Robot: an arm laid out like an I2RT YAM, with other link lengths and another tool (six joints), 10 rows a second.
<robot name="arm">
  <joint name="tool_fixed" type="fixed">
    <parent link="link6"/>
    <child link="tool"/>
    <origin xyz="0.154 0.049 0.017" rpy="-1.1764 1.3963 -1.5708"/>
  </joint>
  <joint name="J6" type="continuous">
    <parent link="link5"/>
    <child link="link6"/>
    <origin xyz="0.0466 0 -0.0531" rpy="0 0 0"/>
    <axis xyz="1 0 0"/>
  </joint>
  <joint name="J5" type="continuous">
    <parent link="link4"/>
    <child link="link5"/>
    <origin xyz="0.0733 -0.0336 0.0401" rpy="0 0 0"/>
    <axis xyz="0 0 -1"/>
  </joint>
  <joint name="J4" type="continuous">
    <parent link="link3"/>
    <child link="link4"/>
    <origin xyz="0.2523 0.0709 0.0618" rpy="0 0 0"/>
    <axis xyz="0 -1 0"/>
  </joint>
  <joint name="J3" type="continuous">
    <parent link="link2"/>
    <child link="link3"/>
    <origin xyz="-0.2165 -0.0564 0" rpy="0 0 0"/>
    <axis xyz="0 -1 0"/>
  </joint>
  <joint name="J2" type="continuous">
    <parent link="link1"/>
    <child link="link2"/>
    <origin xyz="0.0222 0.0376 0.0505" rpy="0 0 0"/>
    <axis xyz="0 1 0"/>
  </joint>
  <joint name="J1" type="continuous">
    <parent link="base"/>
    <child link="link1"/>
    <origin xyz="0 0 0.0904" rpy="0 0 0"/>
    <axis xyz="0 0 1"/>
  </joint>
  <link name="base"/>
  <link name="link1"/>
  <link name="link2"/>
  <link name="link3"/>
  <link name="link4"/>
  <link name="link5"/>
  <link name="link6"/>
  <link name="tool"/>
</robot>
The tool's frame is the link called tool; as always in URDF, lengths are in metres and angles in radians. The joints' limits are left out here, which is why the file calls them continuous.
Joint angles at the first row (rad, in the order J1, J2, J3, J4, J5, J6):
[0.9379 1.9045 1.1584 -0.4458 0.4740 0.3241]
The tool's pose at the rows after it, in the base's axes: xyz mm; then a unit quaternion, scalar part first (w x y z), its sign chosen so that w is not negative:
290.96 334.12 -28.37 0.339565 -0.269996 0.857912 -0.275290
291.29 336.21 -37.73 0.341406 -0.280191 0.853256 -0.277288
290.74 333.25 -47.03 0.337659 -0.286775 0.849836 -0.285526
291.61 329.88 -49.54 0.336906 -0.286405 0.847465 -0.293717
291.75 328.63 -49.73 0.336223 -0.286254 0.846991 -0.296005
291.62 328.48 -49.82 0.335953 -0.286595 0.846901 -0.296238
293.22 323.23 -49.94 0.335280 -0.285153 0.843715 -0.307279
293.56 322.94 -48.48 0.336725 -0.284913 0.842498 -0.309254
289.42 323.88 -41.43 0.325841 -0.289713 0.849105 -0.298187
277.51 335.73 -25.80 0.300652 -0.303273 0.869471 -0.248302
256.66 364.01 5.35 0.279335 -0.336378 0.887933 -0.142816
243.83 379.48 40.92 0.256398 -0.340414 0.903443 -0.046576
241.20 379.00 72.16 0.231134 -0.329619 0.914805 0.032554
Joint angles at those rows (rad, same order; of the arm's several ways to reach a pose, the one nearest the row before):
[0.9356 1.9198 1.1583 -0.4171 0.4736 0.3054]
[0.9367 1.9499 1.1587 -0.3855 0.4744 0.2825]
[0.9367 1.9751 1.1587 -0.3756 0.4824 0.2722]
[0.9371 1.9824 1.1587 -0.3779 0.4969 0.2726]
[0.9367 1.9823 1.1587 -0.3813 0.5003 0.2729]
[0.9367 1.9823 1.1587 -0.3821 0.5003 0.2726]
[0.9356 1.9823 1.1587 -0.3935 0.5201 0.2729]
[0.9371 1.9793 1.1595 -0.3969 0.5259 0.2726]
[0.9298 1.9541 1.1702 -0.4412 0.4900 0.2726]
[0.9085 1.9068 1.1976 -0.5110 0.3614 0.2653]
[0.8722 1.8370 1.2232 -0.5499 0.1246 0.2123]
[0.8196 1.7752 1.2404 -0.5869 -0.0894 0.2039]
[0.7410 1.7249 1.2434 -0.6224 -0.2794 0.1978]

